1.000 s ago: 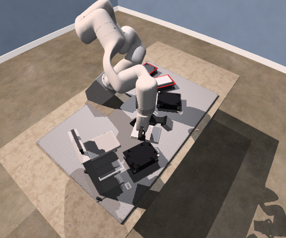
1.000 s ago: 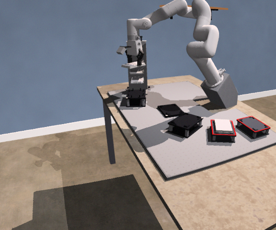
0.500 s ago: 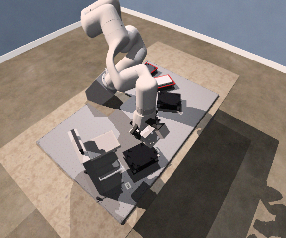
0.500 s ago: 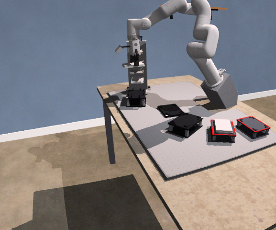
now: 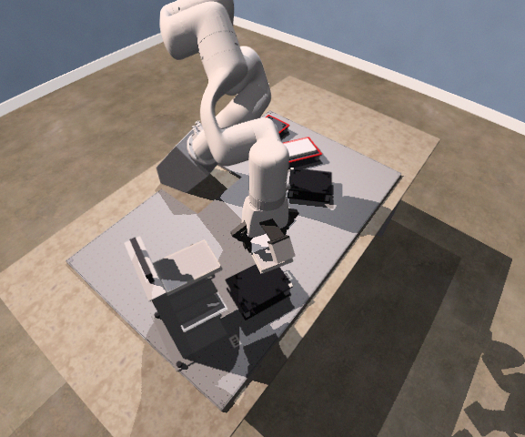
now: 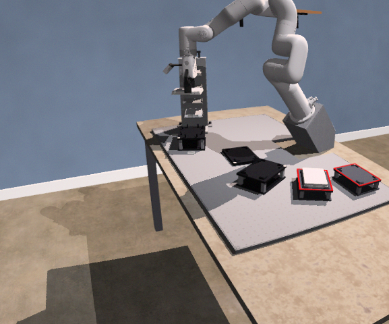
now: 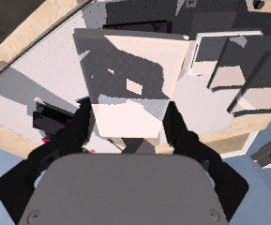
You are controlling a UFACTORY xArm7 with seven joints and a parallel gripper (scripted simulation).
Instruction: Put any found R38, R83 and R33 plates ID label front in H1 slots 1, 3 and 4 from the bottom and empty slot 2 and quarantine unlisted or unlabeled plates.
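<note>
The RG deck label lies 27 cm below my hand, 9 cm to the left of it and 1 cm ahead of it. From my hand the other things lie so: plate hotel H1 (28 cm to the right, 8 cm below, 3 cm behind); pale plate (20 cm to the right, 17 cm below, 2 cm behind); H1 deck label (27 cm below, 16 cm to the right, 8 cm ahead).
</note>
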